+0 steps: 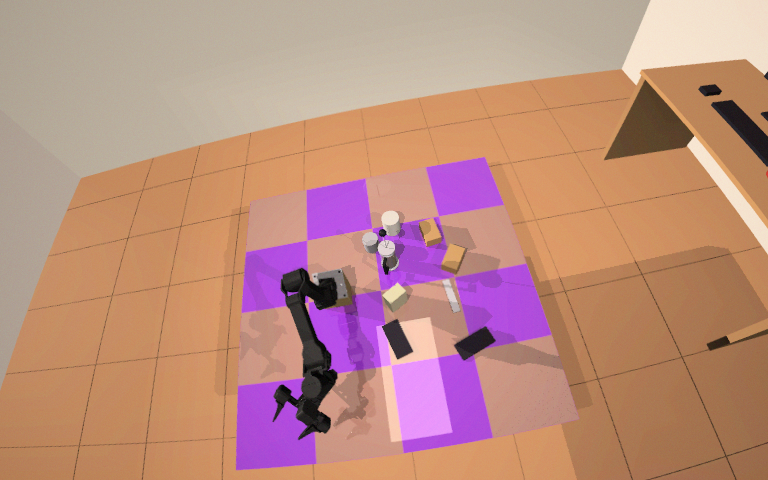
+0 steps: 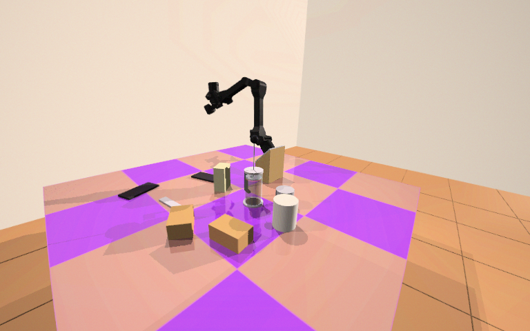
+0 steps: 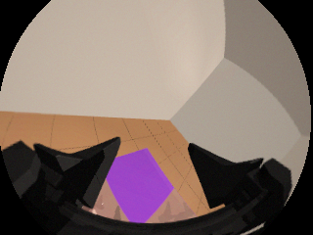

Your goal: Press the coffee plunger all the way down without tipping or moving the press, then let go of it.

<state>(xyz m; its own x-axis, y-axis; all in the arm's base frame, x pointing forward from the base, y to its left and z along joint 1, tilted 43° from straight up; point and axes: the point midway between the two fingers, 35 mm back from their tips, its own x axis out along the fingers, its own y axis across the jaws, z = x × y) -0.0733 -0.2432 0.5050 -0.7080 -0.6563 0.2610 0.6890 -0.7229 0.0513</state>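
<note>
The glass coffee press is 340 mm ahead of my gripper tip, 660 mm to the left of it and 210 mm below it. The rest, counted from my gripper tip: grey-topped can (270 mm ahead, 780 mm to the left, 300 mm below); cream box (350 mm ahead, 480 mm to the left, 280 mm below); white cylinder (380 mm ahead, 850 mm to the left, 290 mm below).
</note>
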